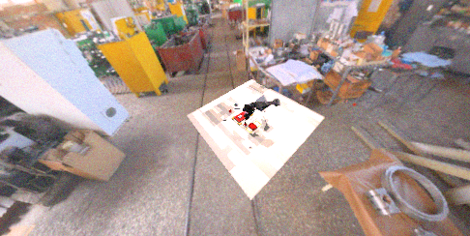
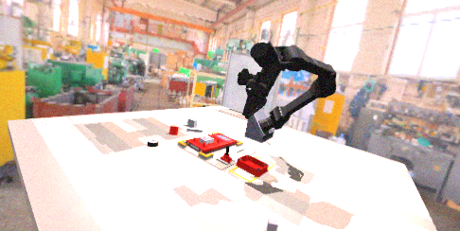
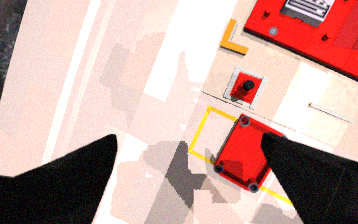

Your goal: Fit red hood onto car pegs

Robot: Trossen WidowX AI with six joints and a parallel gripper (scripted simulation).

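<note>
Now: gripper tip 180 mm above the red hood, 70 mm past it and 30 mm to the right of it.
</note>
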